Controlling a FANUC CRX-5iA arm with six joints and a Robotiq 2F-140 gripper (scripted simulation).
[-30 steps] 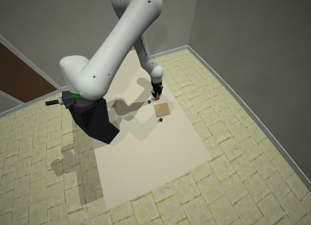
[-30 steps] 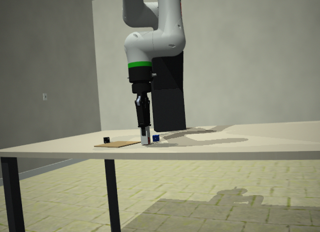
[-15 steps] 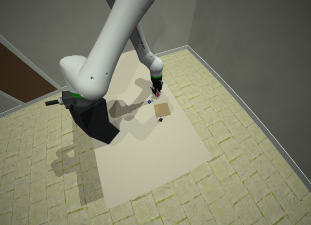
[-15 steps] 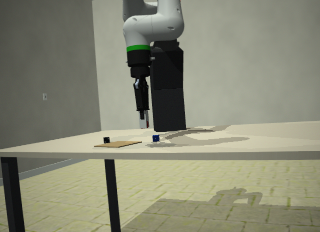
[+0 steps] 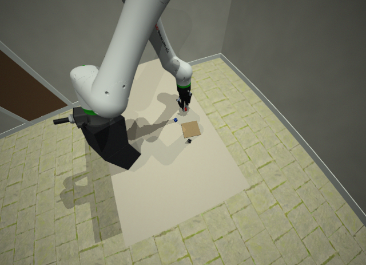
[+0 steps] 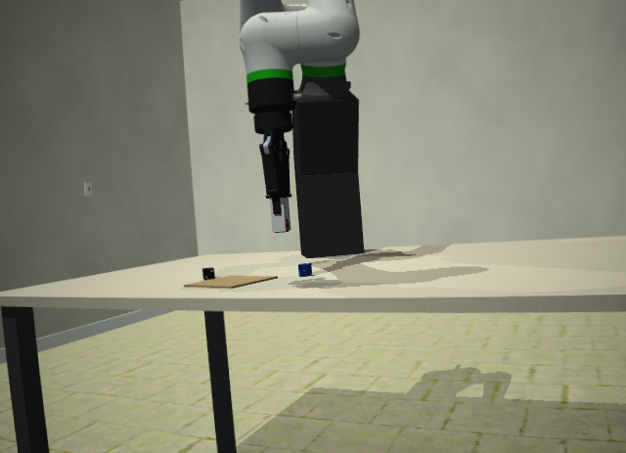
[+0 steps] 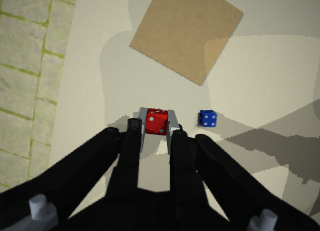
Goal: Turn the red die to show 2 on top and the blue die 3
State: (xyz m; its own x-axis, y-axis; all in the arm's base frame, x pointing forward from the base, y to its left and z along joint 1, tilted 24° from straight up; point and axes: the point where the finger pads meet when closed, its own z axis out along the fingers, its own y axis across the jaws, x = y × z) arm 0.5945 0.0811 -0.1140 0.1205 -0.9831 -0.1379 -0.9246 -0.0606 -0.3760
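My hand is 20 mm past the brown mat, 130 mm to the left of it and 130 mm above it. The rest, counted from my hand: red die 20 mm below; then blue die 90 mm behind, 10 mm to the left, 120 mm below; then black die 80 mm behind, 230 mm to the right, 120 mm below.
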